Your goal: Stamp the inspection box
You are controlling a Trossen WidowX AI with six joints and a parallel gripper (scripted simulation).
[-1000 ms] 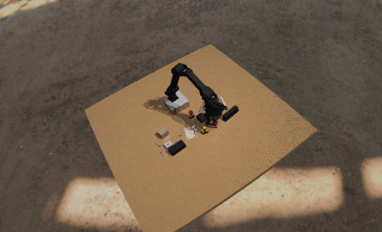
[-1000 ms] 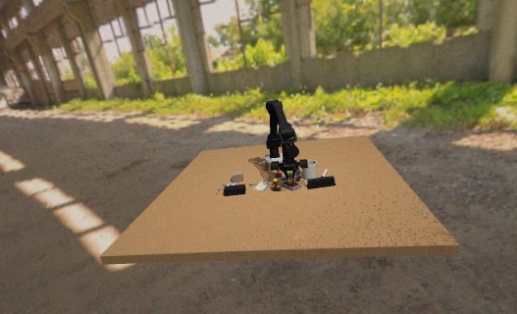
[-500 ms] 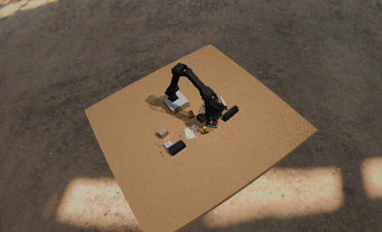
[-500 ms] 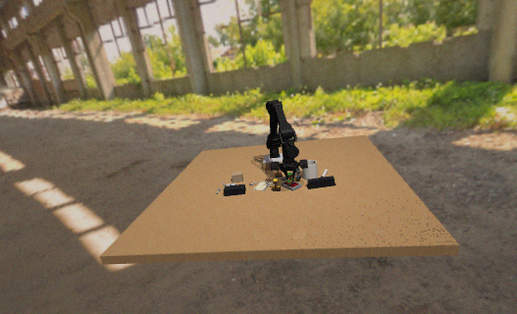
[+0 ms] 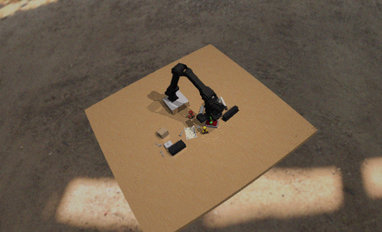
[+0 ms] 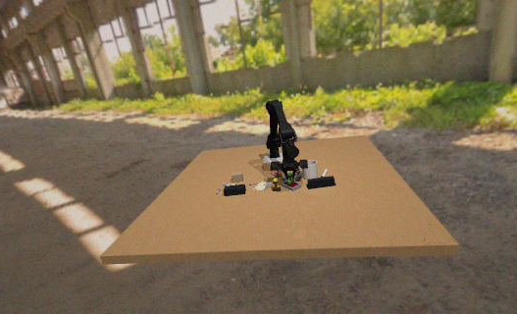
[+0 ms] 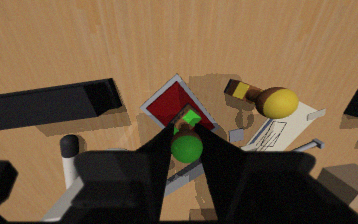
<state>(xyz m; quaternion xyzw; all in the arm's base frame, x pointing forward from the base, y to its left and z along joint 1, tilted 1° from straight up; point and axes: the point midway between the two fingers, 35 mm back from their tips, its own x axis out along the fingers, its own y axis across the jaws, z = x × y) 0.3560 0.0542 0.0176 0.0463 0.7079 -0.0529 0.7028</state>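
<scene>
Now: the green-knobbed stamp right at my gripper tip. Round my gripper tip: grey bar 13 cm behind, 2 cm to the left, 3 cm below; then yellow-knobbed stamp 2 cm ahead, 8 cm to the right, 2 cm below; then red ink pad 3 cm below.
</scene>
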